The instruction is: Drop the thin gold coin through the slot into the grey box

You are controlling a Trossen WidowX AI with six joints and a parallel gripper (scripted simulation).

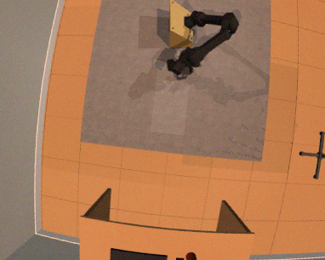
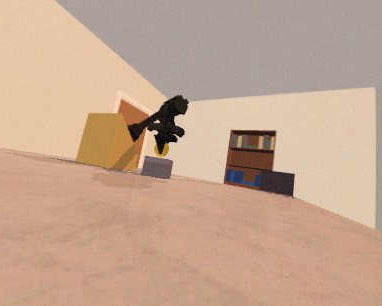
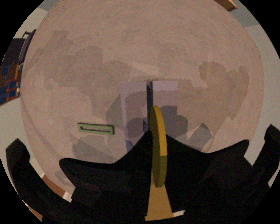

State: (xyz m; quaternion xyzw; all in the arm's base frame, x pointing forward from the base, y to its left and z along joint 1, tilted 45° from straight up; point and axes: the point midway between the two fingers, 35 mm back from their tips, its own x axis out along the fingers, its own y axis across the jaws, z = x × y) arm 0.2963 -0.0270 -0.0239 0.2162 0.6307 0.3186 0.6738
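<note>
My gripper tip is now 2 cm below the gold coin.
</note>
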